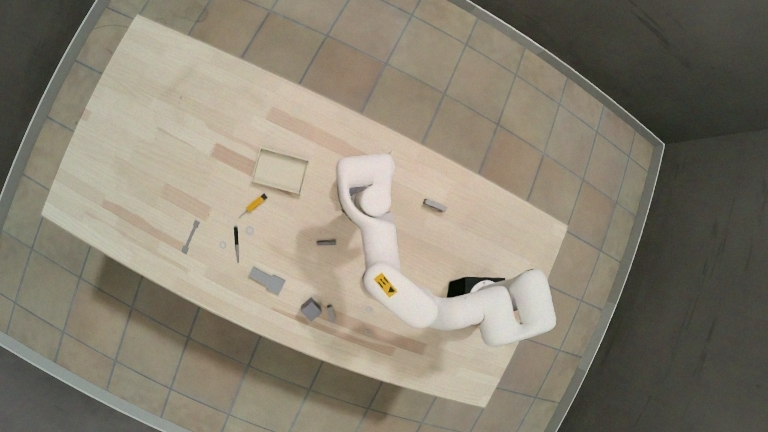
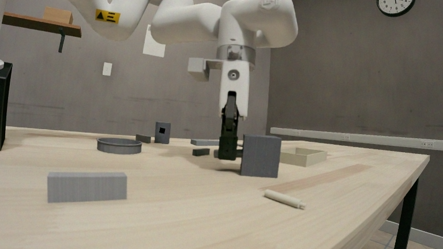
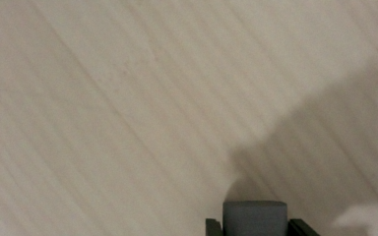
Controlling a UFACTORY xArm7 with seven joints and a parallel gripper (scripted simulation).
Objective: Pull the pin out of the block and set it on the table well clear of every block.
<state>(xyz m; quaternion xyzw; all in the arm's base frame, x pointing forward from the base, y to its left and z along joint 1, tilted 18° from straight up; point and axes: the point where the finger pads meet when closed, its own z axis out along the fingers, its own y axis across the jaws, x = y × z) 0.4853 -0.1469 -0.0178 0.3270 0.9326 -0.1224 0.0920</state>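
Now: the small grey bar 40 mm ahead of my hand, 160 mm to the left of it and 40 mm below it. Also, from my hand: shallow tray (260 mm ahead, 10 mm to the left, 40 mm below); round grey dish (160 mm behind, 210 mm to the left, 30 mm below); cream peg (40 mm behind, 180 mm to the right, 40 mm below).
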